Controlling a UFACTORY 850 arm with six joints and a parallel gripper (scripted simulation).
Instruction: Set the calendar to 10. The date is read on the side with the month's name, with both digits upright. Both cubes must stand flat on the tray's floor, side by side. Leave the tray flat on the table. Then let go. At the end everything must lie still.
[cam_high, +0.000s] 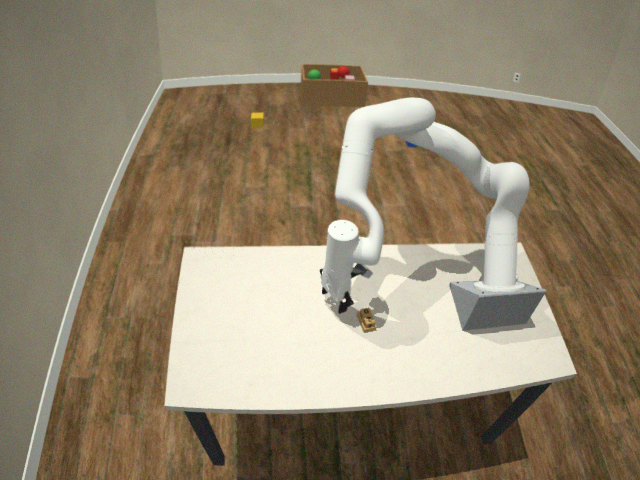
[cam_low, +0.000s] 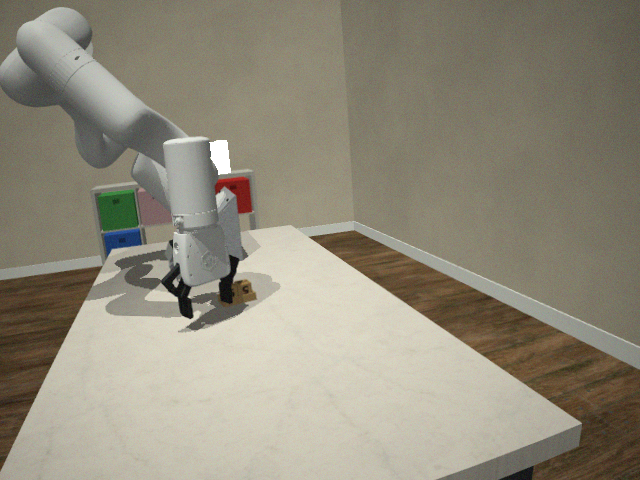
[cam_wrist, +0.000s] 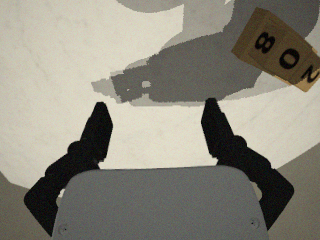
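Now: hand 90 mm past the cube, 60 mm to the right of it and 10 mm above it. Round my hand: wooden tray (100 mm behind, 70 mm to the left, 30 mm below).
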